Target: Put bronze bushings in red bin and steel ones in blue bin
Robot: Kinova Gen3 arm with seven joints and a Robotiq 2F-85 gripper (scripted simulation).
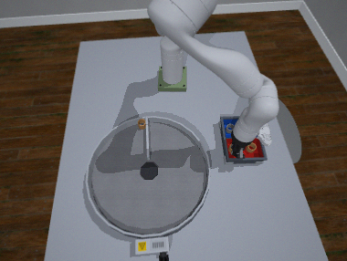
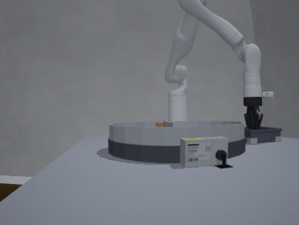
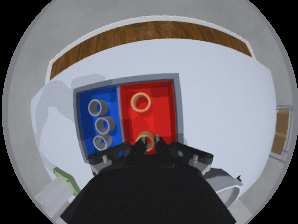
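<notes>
The bin lies 50 mm behind my hand, 30 mm to the left of it and 10 mm below it. The rest, counted from my hand: round grey turntable: 100 mm ahead, 310 mm to the right, 20 mm above.
</notes>
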